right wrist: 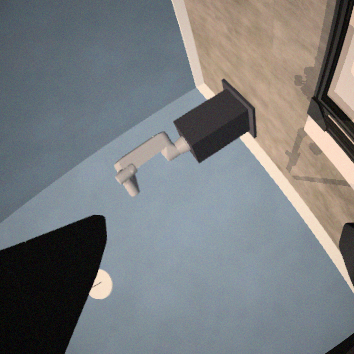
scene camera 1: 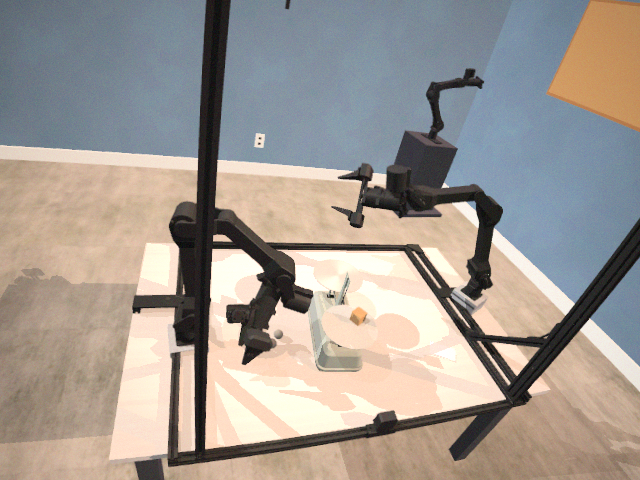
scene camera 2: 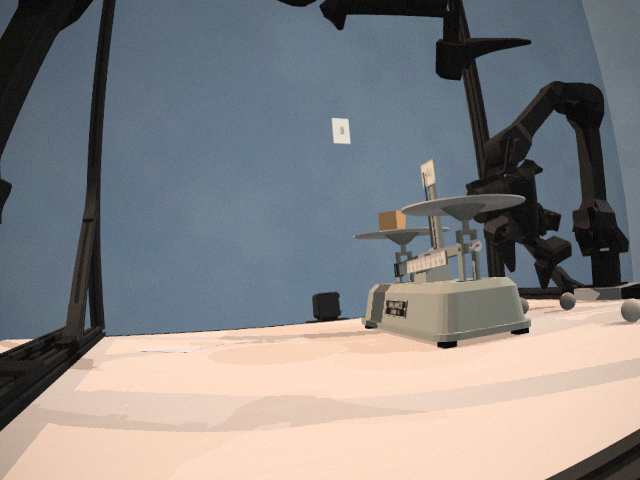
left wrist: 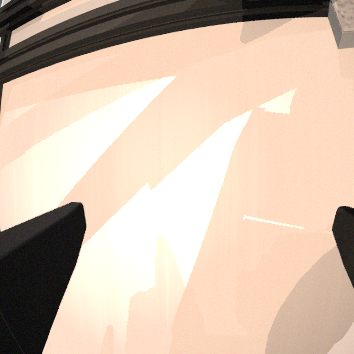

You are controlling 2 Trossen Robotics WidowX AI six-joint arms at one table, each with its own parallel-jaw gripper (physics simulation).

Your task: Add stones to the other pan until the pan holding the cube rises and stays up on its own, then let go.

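Places are measured from the left arm's base along level axes (x up, y right, z ahead), in centimetres.
Where they show: left gripper, fingertip midpoint: (scene camera 1: 241, 354) (scene camera 2: 528, 279) (left wrist: 215, 218); right gripper, fingertip midpoint: (right wrist: 230, 233) (scene camera 1: 334, 192); left arm's base, origin of the base link: (scene camera 1: 187, 335) (scene camera 2: 607, 285); right arm's base, origin of the base link: (scene camera 1: 471, 292).
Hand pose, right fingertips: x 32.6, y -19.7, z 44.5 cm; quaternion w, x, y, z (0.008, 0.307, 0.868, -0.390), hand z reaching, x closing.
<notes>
Things, the pixels of their top centre, and the offset from my right fingertips. "*": a spot on its surface instead.
- orange cube, middle of its top: (scene camera 2: 391, 212) (scene camera 1: 359, 312) dx -17.4, dy +33.2, dz -2.9 cm
- grey stone, middle of its top: (scene camera 2: 520, 297) (scene camera 1: 279, 331) dx -32.0, dy +23.2, dz -19.9 cm
- small black box, surface spot: (scene camera 2: 326, 305) * dx -31.6, dy +54.8, dz -2.2 cm
The orange cube (scene camera 1: 358, 315) (scene camera 2: 391, 220) sits on one pan (scene camera 1: 343, 335) (scene camera 2: 369, 236) of the pale green balance scale (scene camera 1: 338, 362) (scene camera 2: 475, 310). That pan is lower; the other pan (scene camera 2: 465, 203) stands higher, with no stone showing on it. A grey stone (scene camera 1: 278, 333) lies on the table left of the scale in scene camera 1, with another beside it by the left gripper. Stones (scene camera 2: 567, 301) (scene camera 2: 630, 310) show at the right in scene camera 2. My left gripper (scene camera 2: 527, 274) (left wrist: 215, 218) is open and empty, low over the table near the stones. My right gripper (scene camera 1: 336, 192) (right wrist: 230, 233) is open and empty, high above the table's back edge.
A black frame (scene camera 1: 289, 440) runs around the table, with upright posts (scene camera 1: 206, 155) beside it. A small black box (scene camera 1: 385, 421) (scene camera 2: 326, 305) sits on the front rail. A dark pedestal (scene camera 1: 424, 157) (right wrist: 212, 125) with another small arm stands beyond the table.
</notes>
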